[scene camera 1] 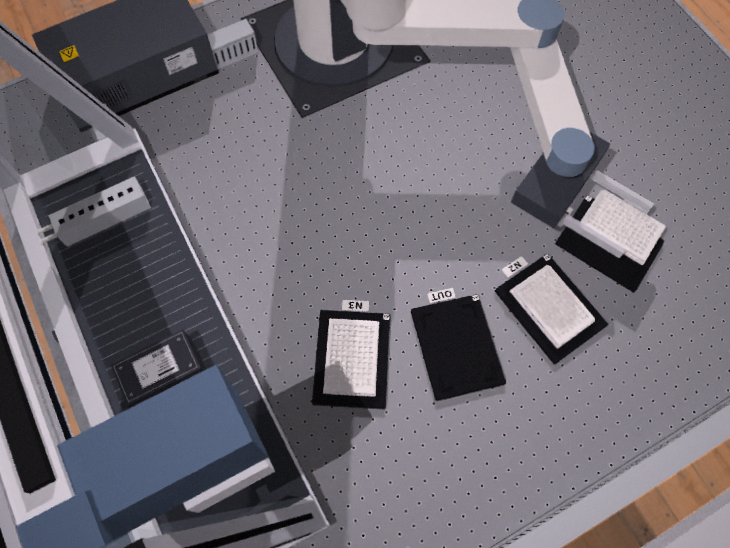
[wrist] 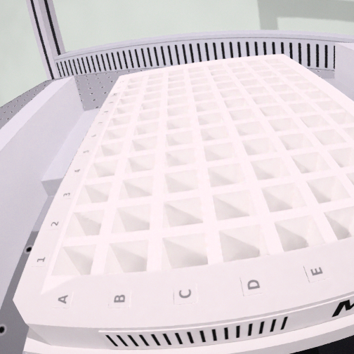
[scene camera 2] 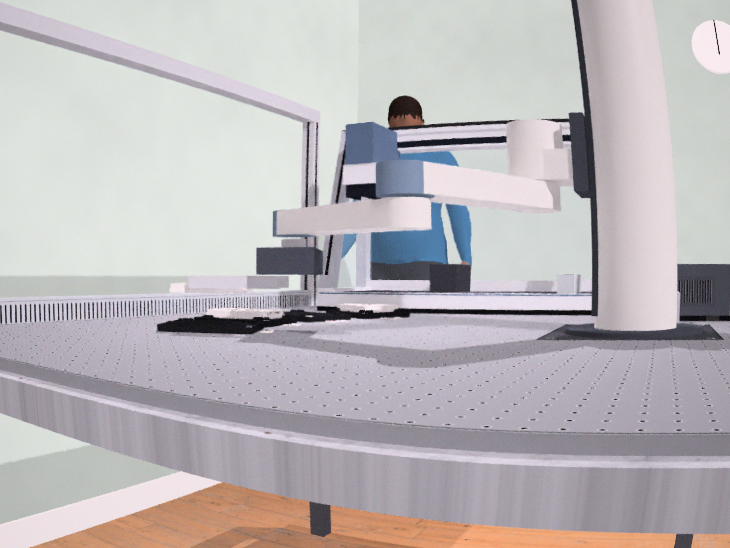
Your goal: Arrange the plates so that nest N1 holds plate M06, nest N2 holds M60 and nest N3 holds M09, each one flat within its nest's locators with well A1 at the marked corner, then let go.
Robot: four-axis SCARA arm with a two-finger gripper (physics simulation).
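Where they show: gripper, fingertip midpoint: (scene camera 1: 637, 230) (scene camera 2: 197, 281); arm's base, link origin: (scene camera 1: 334, 43).
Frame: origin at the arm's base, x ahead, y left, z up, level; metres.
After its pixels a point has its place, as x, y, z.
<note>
My gripper (scene camera 1: 636, 230) @[0.687, 0.232, 0.093] (scene camera 2: 191, 284) @[0.687, 0.232, 0.093] (wrist: 211, 75) is shut on a white deep-well plate (scene camera 1: 625, 227) @[0.671, 0.223, 0.086] (scene camera 2: 177, 287) @[0.691, 0.280, 0.084] (wrist: 185, 175), raised level above the black nest N1 (scene camera 1: 625, 274) @[0.733, 0.202, 0.029] (scene camera 2: 203, 325) @[0.641, 0.273, 0.025] at the right. In the wrist view its A1 corner is at the near left; its label is cut off after "M". A flatter white plate (scene camera 1: 551, 303) @[0.715, 0.051, 0.034] lies in nest N2 (scene camera 1: 598, 323) @[0.783, 0.106, 0.025]. A white deep-well plate (scene camera 1: 352, 356) @[0.633, -0.295, 0.036] lies in nest N3 (scene camera 1: 383, 359) @[0.660, -0.250, 0.025]. No plate numbers are readable. N1's tag is hidden.
The black OUT nest (scene camera 1: 459, 348) @[0.705, -0.128, 0.025] lies between N2 and N3 and holds no plate. A framed enclosure with a blue block (scene camera 1: 159, 442) @[0.740, -0.539, 0.501] stands at the left of scene camera 1. A dark control box (scene camera 1: 129, 53) @[-0.063, -0.398, 0.127] stands at its upper left. A person (scene camera 2: 406, 235) stands behind the table.
</note>
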